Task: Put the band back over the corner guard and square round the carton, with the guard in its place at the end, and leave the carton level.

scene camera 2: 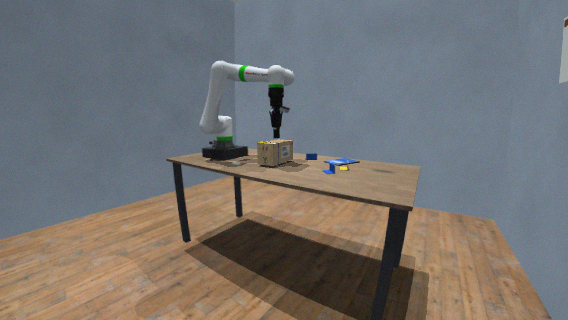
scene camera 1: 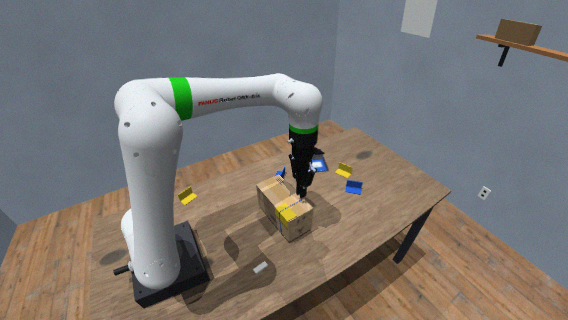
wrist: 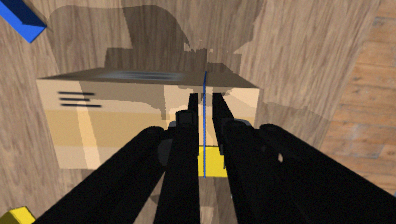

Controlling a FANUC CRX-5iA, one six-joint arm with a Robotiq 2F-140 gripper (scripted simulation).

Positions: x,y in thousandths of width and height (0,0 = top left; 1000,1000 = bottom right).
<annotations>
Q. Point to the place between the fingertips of my gripper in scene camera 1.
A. At 531,608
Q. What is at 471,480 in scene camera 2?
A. A brown carton.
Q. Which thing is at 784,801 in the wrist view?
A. My gripper.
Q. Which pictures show the brown carton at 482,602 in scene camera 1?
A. Scene camera 2, scene camera 1 and the wrist view: all of them.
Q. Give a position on a brown carton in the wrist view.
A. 231,511
</annotations>
